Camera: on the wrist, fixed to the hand. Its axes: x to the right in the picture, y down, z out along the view.
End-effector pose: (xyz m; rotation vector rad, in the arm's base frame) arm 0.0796 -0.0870 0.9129 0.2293 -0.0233 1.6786
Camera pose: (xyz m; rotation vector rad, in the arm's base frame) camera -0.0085 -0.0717 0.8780 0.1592 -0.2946 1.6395
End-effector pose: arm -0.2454 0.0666 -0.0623 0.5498 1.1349 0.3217
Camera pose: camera -0.2800 0.1546 -0.0457 0.3642 0.9734 0.3994
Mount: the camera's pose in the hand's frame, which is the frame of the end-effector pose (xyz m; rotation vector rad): 0.0183 0.0808 -0.0485 -0.2220 -0.1169 -0.0065
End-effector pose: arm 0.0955 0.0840 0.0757 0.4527 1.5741 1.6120
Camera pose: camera 0.0244 0.0754 0.1396 0.4134 1.2919 1.7007
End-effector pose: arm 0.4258 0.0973 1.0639 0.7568 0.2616 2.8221
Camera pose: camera 0.3732 0.0183 1.0492 0.8627 -0.0669 2.7272
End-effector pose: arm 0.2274 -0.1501 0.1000 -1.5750 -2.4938 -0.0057
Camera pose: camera 0.2998 -0.1037 0.1426 1.6683 2.6242 0.2007
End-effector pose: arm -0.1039 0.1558 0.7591 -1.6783 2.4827 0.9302
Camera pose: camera -0.1650 0.1378 0.8310 1.6110 -2.3420 -1.2887
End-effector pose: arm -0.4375 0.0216 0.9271 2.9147 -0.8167 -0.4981
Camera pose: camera -0.4467 -0.0578 0.9803 2.7067 -0.7138 -0.7162
